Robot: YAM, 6 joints.
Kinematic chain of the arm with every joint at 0, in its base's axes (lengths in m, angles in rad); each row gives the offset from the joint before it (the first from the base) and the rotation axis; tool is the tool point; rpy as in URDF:
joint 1: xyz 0 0 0.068 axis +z
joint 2: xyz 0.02 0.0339 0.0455 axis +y
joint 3: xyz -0.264 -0.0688 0 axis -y
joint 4: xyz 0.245 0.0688 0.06 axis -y
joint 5: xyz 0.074 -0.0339 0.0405 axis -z
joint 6: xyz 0.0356 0 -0.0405 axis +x
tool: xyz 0 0 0 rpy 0 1.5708 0
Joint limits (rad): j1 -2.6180..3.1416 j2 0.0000..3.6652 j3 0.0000..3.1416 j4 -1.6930..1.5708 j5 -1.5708..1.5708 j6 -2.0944..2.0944
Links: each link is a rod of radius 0.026 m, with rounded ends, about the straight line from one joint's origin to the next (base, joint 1, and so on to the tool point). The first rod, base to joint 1, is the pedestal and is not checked.
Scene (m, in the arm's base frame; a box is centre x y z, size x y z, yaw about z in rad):
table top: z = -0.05
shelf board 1: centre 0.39 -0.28 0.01 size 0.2 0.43 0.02 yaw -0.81
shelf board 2: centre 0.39 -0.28 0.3 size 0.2 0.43 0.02 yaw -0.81
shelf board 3: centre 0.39 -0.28 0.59 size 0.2 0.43 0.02 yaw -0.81
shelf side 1: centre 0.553 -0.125 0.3 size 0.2 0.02 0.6 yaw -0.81
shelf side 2: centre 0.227 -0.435 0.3 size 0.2 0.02 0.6 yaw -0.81
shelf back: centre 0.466 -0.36 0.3 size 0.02 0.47 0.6 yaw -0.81
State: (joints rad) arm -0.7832 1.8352 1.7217 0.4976 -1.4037 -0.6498
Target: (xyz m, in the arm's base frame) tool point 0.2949 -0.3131 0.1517
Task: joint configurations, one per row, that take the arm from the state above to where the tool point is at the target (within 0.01 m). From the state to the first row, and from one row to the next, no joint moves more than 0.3 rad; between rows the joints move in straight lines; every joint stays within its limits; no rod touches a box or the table.
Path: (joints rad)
1: -0.7784 1.6091 1.4982 0.4655 -1.4667 -0.6498
2: -0.7737 1.3830 1.2748 0.4334 -1.5297 -0.6498
3: -0.8374 1.4295 1.0243 0.3629 -1.5434 -0.6498
4: -0.9011 1.4759 0.7737 0.2923 -1.5571 -0.6498
5: -0.9648 1.5223 0.5232 0.2217 -1.5708 -0.6498
6: -0.9423 1.7198 0.7606 0.2773 -1.5246 -0.6498
7: -0.9199 1.9173 0.9980 0.3328 -1.4783 -0.6498
8: -0.8974 2.1148 1.2354 0.3884 -1.4321 -0.6498

